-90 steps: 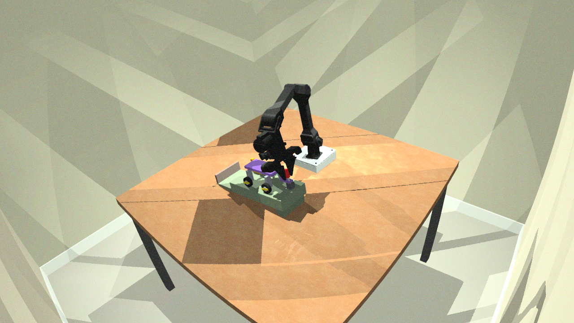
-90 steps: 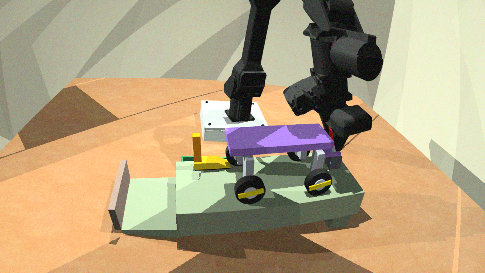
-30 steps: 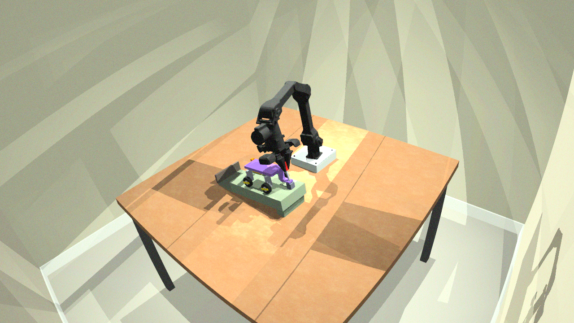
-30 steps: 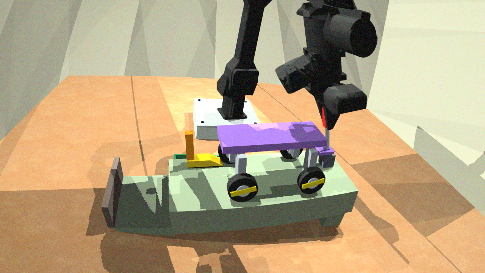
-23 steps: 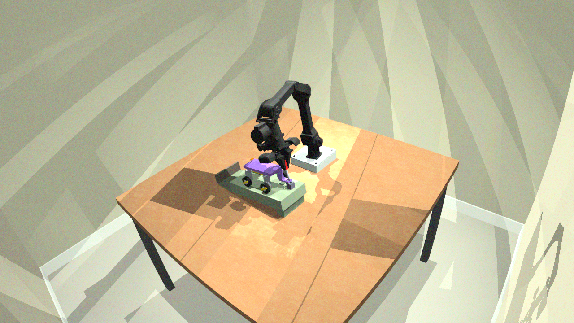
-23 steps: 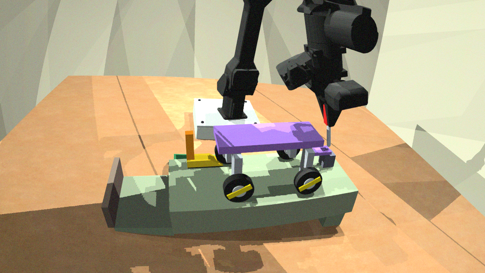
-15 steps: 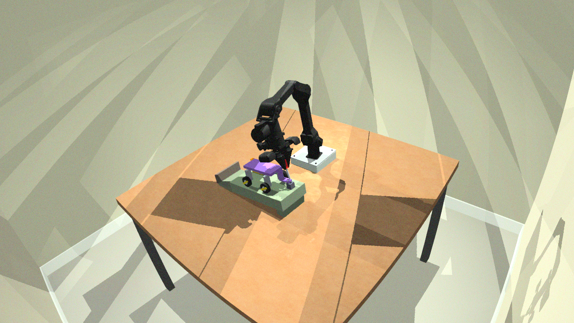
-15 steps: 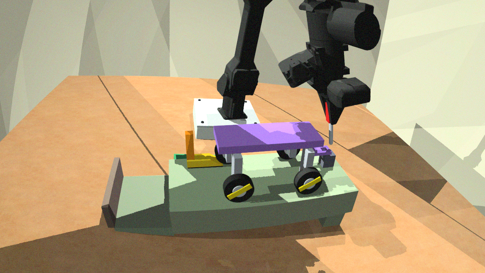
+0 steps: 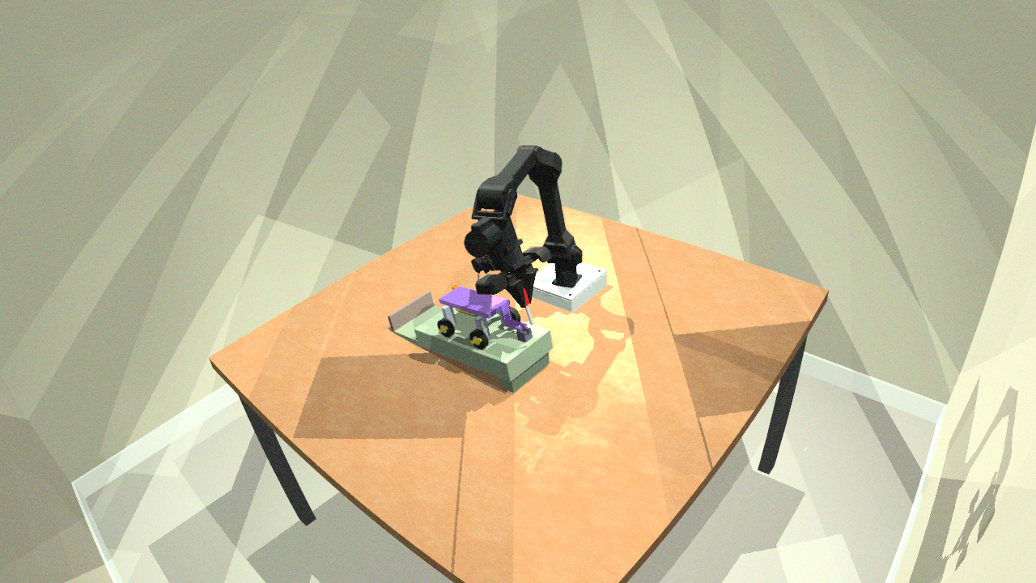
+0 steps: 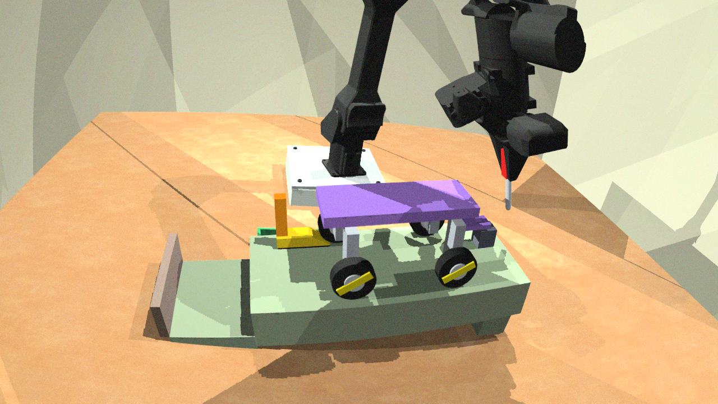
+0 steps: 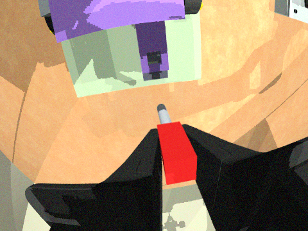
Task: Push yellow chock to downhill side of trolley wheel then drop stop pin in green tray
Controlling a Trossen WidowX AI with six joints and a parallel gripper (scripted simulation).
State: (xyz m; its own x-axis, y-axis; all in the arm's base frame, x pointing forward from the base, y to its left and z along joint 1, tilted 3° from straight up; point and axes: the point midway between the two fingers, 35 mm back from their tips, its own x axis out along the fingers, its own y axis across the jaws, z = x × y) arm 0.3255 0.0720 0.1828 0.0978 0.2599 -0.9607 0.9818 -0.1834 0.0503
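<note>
The green tray lies 14 cm behind my gripper tip, 21 cm to the right of it and 19 cm below it. Also, from my gripper tip: purple trolley 1 cm behind, 14 cm to the right, 7 cm below; then pale green ramp 1 cm behind, 14 cm to the right, 13 cm below; then red-headed stop pin right at my gripper tip.
</note>
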